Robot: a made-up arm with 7 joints.
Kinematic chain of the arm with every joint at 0, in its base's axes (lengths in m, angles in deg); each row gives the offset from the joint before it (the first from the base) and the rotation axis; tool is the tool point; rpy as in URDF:
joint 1: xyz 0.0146 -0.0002 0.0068 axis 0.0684 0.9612 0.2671
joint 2: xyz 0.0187 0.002 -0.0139 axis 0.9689 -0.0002 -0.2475
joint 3: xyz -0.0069 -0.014 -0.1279 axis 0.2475 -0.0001 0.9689
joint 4: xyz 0.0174 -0.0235 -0.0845 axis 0.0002 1 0
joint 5: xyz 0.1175 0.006 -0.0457 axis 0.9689 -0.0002 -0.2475
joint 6: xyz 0.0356 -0.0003 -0.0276 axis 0.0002 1 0
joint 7: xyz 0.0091 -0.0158 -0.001 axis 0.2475 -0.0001 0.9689
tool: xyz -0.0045 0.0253 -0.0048 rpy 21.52 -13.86 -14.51
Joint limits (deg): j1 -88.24..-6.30 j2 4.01..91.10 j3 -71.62..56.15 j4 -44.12..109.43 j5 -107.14..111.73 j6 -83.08..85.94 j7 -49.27..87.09
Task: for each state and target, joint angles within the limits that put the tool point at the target. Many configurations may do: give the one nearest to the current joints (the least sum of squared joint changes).
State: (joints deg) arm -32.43 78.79 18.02 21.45 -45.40 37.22 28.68
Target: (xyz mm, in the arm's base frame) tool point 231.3 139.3 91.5
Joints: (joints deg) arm -27.96 77.99 38.87 -28.86 -47.15 40.29 39.02
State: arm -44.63 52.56 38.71 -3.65 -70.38 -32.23 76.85
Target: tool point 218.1 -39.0 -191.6
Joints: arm -10.58 22.86 -9.43 -23.47 -73.71 -31.81 81.78
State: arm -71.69 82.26 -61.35 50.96 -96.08 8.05 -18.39
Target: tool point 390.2 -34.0 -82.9
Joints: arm -78.72 43.74 -63.36 29.97 -99.20 8.66 -18.94
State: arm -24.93 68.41 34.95 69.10 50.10 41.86 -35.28
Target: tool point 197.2 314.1 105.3
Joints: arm -30.79 82.22 43.97 34.78 58.94 47.63 -24.55
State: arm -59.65 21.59 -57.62 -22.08 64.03 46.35 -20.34
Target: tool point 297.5 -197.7 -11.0
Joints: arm -70.60 15.46 -51.63 -2.53 59.89 44.37 -26.27
